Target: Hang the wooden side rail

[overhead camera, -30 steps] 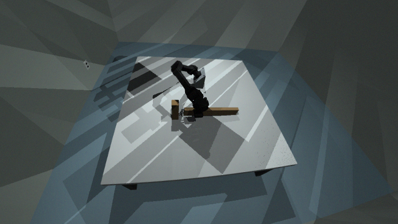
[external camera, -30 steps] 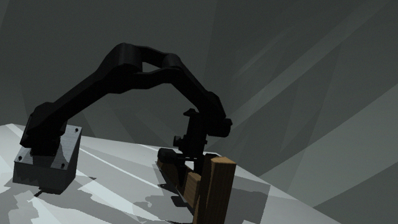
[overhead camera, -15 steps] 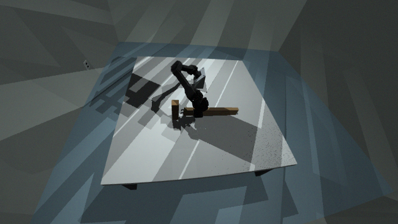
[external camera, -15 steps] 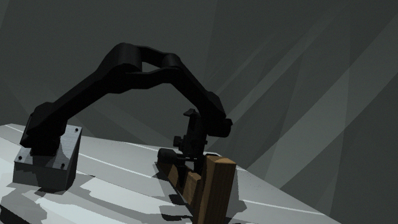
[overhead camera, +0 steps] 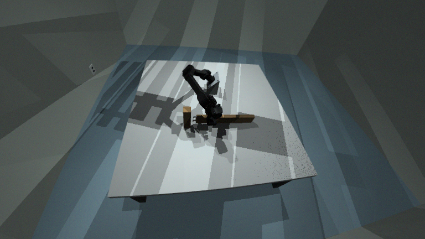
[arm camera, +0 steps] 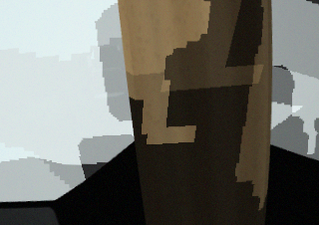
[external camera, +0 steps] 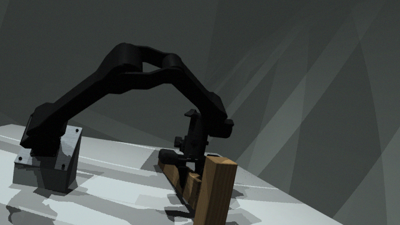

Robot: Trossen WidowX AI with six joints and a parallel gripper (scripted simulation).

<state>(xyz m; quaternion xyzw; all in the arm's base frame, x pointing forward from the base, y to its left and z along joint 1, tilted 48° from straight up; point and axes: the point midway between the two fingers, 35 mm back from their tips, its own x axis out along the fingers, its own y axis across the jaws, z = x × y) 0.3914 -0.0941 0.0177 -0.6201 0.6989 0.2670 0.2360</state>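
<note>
Now: the wooden post 150 mm to the right of my gripper tip and 40 mm above it.
</note>
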